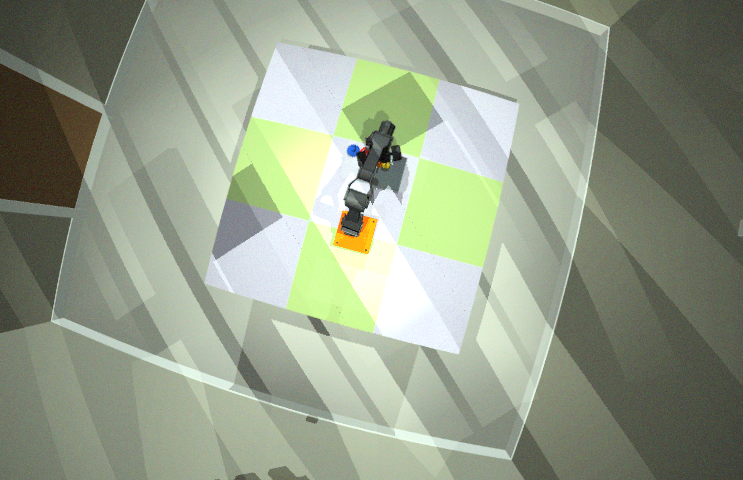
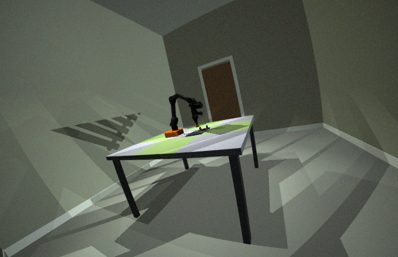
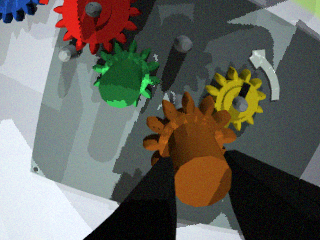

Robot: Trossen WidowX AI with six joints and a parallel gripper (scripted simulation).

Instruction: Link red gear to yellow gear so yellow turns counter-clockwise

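Now: gripper tip 10 mm above the orange gear. Round my gripper tip: red gear (70 mm below, 60 mm to the left, 40 mm ahead); white arrow mark (80 mm below, 50 mm to the right, 40 mm ahead); green gear (60 mm below, 40 mm to the left, 10 mm ahead).
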